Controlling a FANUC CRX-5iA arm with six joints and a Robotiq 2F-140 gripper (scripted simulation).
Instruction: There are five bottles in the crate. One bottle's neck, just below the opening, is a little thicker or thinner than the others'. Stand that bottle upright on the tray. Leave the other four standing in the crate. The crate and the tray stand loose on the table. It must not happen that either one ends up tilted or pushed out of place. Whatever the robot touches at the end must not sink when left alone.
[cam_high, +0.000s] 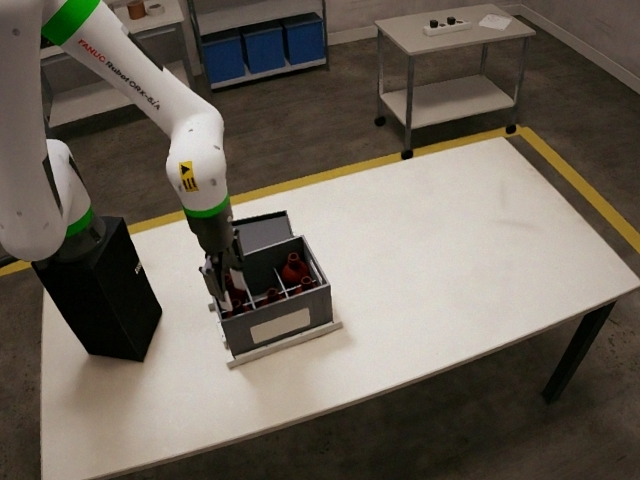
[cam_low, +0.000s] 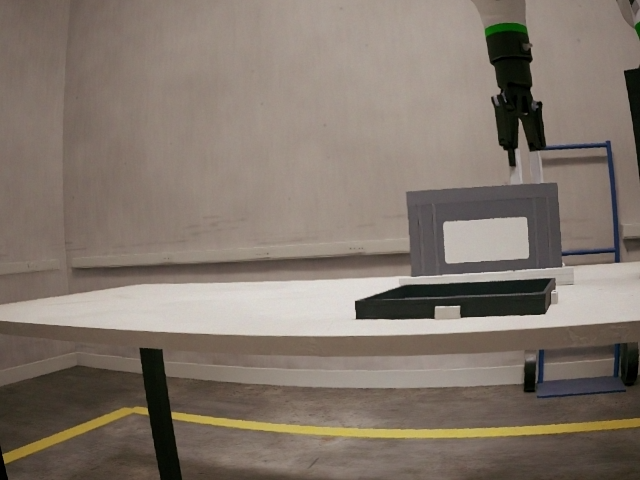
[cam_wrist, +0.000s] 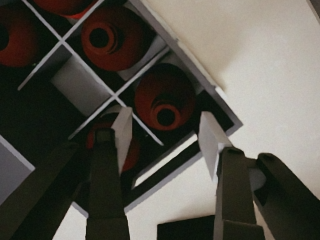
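Now: hand 1 cm short of the bottle, 9 cm to the right of it and 13 cm above it. The rest, counted from my hand: crate (9 cm ahead, 3 cm to the left, 13 cm below); then dark tray (16 cm ahead, 31 cm to the left, 20 cm below).
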